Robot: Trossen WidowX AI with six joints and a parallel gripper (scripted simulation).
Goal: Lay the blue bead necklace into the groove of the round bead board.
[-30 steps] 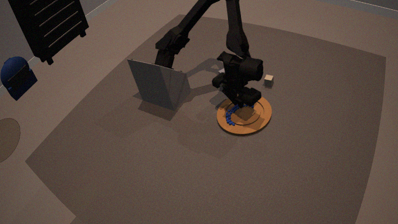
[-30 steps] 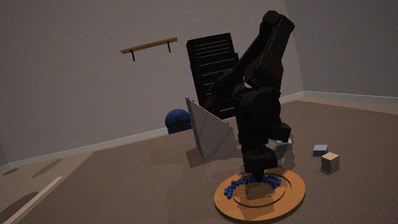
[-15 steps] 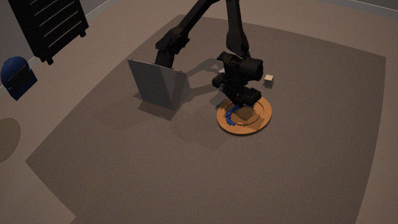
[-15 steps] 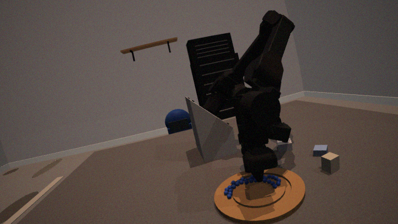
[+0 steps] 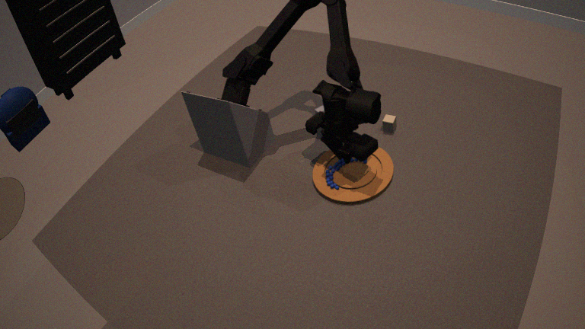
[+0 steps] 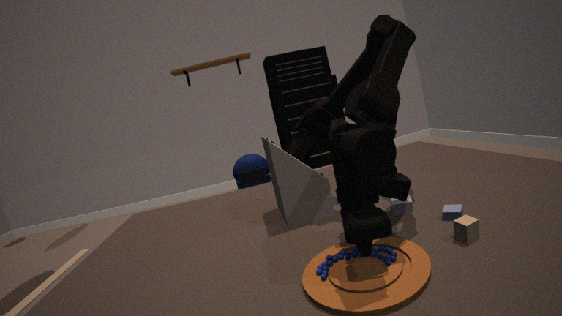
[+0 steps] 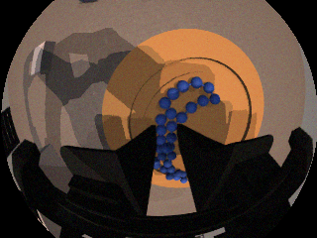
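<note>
The tan cube is 4 cm ahead of my gripper tip and 17 cm to the left of it. Round my gripper tip: white block: 15 cm behind, 14 cm to the left; pale blue block: 5 cm behind, 21 cm to the left, 1 cm below.
</note>
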